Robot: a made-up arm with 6 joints. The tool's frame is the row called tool.
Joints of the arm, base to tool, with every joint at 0 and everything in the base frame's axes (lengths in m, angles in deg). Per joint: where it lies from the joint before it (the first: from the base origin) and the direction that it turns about. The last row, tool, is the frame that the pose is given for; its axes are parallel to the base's.
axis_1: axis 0 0 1 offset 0 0 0.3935
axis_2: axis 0 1 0 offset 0 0 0
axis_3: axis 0 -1 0 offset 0 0 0.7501
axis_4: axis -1 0 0 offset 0 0 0
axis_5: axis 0 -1 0 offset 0.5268 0 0
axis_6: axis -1 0 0 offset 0 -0.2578 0
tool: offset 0 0 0
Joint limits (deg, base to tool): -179.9..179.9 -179.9..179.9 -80..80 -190..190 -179.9..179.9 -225..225
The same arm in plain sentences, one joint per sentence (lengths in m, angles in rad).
The arm has six revolute joints in a row. What follows holds with every joint at zero, and every direction is one of the base frame's.
The first joint lies 0.3935 m along +z from the base frame's origin and turns about +z, from -3.1398 to 3.1398 rad.
The second joint lies at the same point as the first joint and turns about +y, from -3.1398 to 3.1398 rad.
The third joint lies 0.7501 m along +z from the second joint and turns about -y, from -1.3963 to 1.3963 rad.
The fourth joint lies at the same point as the third joint and turns about -x, from -3.3161 to 3.3161 rad.
The fifth joint lies 0.5268 m along +x from the fourth joint and turns about -y, from -3.1398 to 3.1398 rad.
The sixth joint lies 0.2578 m along -y from the fifth joint and turns about -x, from -3.927 to 3.927 rad.
The tool frame, which is the frame that the pose is given for, lies at the same point as the sixth joint; its axes are parallel to the base frame's.

